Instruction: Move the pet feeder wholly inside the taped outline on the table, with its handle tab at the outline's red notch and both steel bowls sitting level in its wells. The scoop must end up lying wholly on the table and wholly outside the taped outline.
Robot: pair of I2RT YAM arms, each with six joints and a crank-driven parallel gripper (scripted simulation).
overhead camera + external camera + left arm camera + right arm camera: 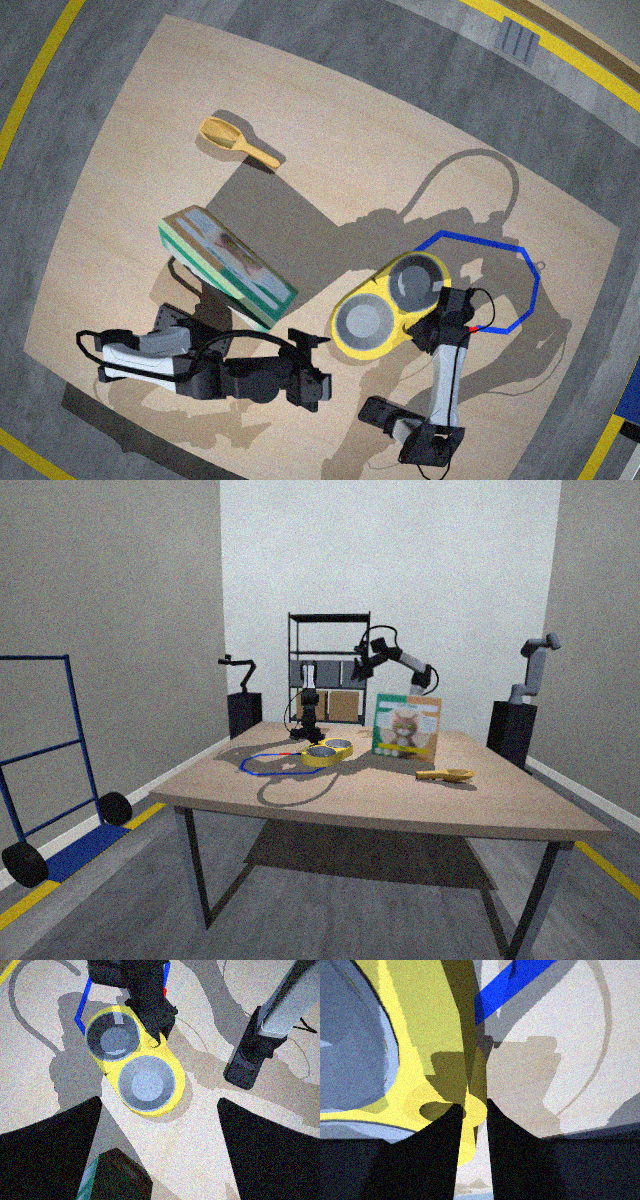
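Observation:
The yellow pet feeder is 7 cm to the left of my right hand, 4 cm ahead of it and 3 cm below it. Also, from my right hand: blue taped outline 17 cm ahead, 12 cm to the right, 4 cm below; wooden scoop 59 cm to the left, 25 cm ahead, 2 cm below; pet food package 45 cm to the left, 11 cm above, 3 cm behind.

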